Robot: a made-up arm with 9 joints.
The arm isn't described. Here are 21 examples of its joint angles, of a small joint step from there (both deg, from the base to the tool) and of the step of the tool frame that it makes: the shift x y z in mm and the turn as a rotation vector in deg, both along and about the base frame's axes.
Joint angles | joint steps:
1: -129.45 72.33 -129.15 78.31 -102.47 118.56 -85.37 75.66 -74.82 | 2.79 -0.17 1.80 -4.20 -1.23 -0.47 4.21 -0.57 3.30
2: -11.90 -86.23 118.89 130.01 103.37 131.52 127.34 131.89 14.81 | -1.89 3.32 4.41 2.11 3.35 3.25 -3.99 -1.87 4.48
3: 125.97 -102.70 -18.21 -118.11 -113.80 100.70 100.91 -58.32 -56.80 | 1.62 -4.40 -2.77 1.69 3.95 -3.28 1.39 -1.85 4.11
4: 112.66 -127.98 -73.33 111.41 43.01 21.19 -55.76 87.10 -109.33 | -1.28 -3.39 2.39 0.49 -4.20 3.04 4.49 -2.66 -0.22
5: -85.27 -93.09 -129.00 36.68 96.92 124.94 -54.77 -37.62 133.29 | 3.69 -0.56 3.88 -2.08 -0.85 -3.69 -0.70 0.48 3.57
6: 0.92 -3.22 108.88 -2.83 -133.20 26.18 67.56 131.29 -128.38 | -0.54 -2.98 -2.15 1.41 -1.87 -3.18 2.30 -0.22 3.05
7: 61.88 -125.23 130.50 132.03 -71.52 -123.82 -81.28 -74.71 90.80 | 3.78 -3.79 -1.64 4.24 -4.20 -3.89 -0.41 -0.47 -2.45
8: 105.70 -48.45 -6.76 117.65 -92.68 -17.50 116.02 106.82 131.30 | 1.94 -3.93 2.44 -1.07 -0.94 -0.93 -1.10 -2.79 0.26
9: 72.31 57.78 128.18 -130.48 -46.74 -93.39 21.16 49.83 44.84 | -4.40 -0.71 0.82 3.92 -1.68 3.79 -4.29 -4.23 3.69
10: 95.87 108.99 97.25 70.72 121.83 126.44 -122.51 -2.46 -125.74 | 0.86 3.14 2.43 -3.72 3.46 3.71 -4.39 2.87 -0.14
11: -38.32 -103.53 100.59 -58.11 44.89 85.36 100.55 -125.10 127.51 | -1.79 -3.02 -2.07 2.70 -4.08 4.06 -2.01 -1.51 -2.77
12: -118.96 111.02 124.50 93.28 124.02 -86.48 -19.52 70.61 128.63 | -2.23 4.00 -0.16 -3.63 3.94 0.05 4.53 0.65 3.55
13: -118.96 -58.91 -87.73 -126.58 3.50 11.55 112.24 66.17 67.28 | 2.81 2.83 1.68 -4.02 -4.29 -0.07 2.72 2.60 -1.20
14: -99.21 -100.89 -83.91 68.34 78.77 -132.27 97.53 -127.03 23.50 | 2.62 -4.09 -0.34 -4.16 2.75 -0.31 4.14 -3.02 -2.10
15: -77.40 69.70 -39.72 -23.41 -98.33 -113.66 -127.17 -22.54 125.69 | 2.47 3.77 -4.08 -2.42 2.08 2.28 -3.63 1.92 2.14
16: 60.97 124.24 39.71 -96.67 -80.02 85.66 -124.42 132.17 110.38 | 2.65 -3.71 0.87 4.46 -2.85 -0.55 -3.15 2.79 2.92
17: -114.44 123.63 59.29 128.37 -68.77 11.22 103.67 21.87 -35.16 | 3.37 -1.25 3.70 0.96 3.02 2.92 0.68 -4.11 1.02
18: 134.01 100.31 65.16 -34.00 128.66 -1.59 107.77 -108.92 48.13 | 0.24 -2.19 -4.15 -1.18 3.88 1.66 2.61 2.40 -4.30
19: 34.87 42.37 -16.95 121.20 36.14 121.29 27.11 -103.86 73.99 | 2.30 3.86 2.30 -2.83 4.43 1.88 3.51 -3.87 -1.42
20: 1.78 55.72 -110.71 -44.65 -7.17 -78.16 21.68 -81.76 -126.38 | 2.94 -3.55 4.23 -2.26 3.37 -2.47 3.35 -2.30 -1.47
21: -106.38 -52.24 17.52 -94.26 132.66 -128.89 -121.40 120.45 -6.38 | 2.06 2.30 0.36 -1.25 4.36 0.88 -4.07 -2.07 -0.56
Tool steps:
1: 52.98 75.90 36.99 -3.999 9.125 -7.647
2: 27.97 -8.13 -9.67 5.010 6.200 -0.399
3: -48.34 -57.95 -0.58 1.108 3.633 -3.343
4: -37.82 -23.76 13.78 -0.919 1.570 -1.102
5: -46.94 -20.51 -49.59 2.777 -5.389 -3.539
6: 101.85 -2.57 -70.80 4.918 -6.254 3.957
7: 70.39 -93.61 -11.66 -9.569 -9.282 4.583
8: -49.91 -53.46 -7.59 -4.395 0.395 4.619
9: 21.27 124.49 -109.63 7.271 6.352 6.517
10: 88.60 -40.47 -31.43 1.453 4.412 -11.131
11: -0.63 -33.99 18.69 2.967 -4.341 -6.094
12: 99.66 111.50 72.04 -1.896 -7.872 13.537
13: 34.15 -8.68 40.16 -1.371 -1.994 0.291
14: -57.29 24.19 57.66 0.552 2.335 -12.230
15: 21.16 20.20 -83.22 2.521 -7.804 3.468
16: 32.48 -26.25 7.50 -7.232 -5.265 5.270
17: 13.78 62.98 -121.14 -6.101 -3.943 -5.183
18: 5.16 2.56 38.66 11.065 -8.075 0.129
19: -8.20 -27.14 -22.76 -7.118 -2.476 -7.289
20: 42.89 -36.31 72.14 -10.238 -10.343 -0.501
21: 107.73 103.62 17.02 2.496 -0.893 10.297
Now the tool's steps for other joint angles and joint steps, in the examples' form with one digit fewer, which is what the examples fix.
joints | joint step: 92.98 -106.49 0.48 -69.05 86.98 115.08 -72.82 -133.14 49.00 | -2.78 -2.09 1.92 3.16 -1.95 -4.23 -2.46 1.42 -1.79
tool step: 34.4 -51.5 11.9 0.85 0.65 6.78
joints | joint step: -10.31 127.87 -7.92 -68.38 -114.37 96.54 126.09 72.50 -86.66 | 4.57 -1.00 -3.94 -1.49 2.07 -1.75 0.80 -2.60 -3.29
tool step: -16.2 -74.6 7.8 -4.10 0.36 -2.82
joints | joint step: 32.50 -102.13 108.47 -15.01 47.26 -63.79 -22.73 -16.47 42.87 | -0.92 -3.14 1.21 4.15 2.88 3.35 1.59 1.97 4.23
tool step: 146.9 2.7 -8.4 -3.24 -10.98 8.09
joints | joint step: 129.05 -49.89 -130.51 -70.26 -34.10 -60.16 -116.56 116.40 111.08 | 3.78 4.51 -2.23 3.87 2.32 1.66 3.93 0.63 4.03
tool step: 85.9 -102.4 -76.7 -10.36 -11.50 0.05
